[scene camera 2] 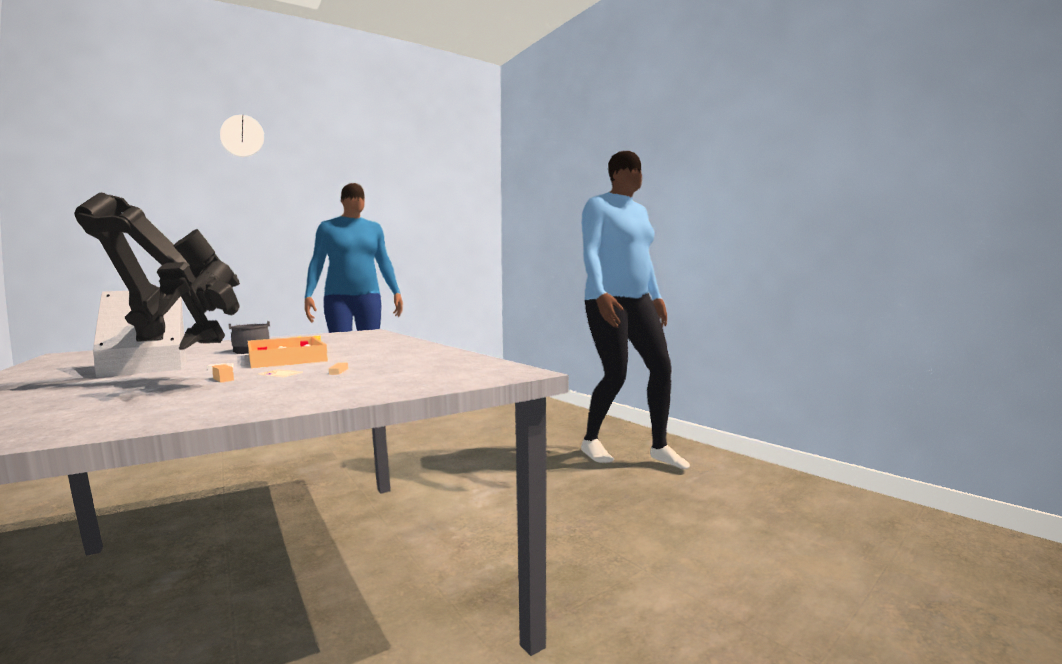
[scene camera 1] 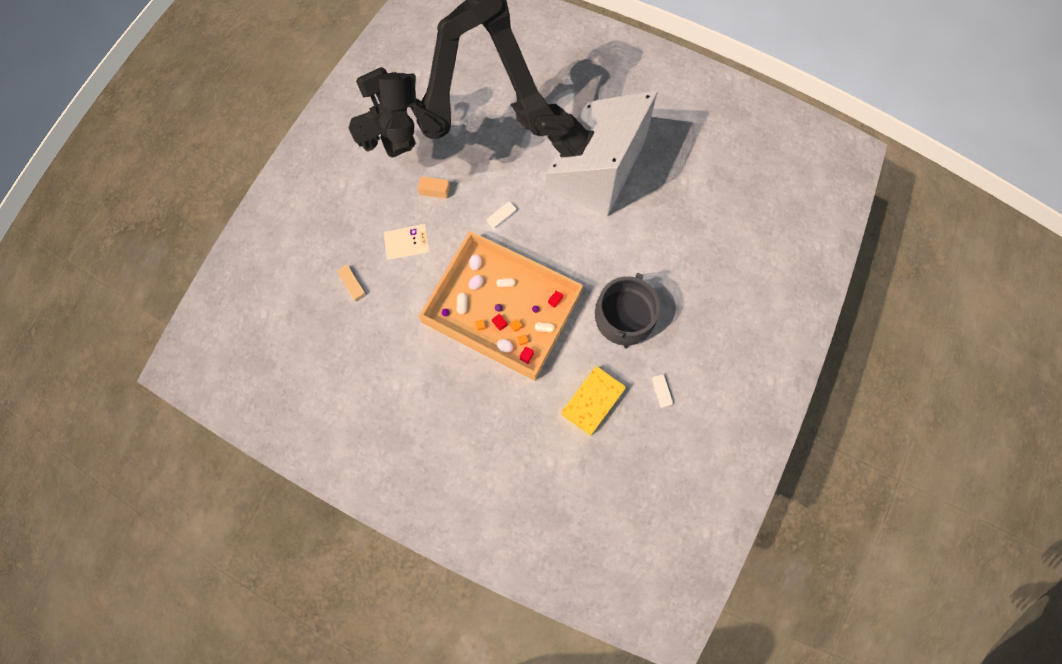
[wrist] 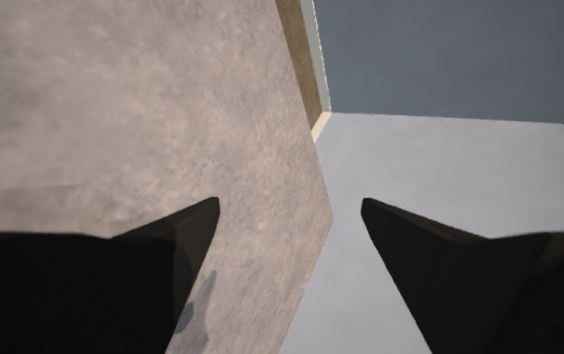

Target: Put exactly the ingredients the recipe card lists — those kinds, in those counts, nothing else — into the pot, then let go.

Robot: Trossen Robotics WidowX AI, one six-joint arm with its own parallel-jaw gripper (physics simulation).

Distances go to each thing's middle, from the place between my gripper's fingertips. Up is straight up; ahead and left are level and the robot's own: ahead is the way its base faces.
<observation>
I see the recipe card (scene camera 1: 413, 240) 210 mm ahead of my hand, 180 mm to the left of it and 130 mm below it. From my hand the other things lie so: dark pot (scene camera 1: 627, 309) 650 mm to the left, 160 mm ahead, 80 mm below; orange tray (scene camera 1: 534, 284) 420 mm to the left, 250 mm ahead, 100 mm below.
</observation>
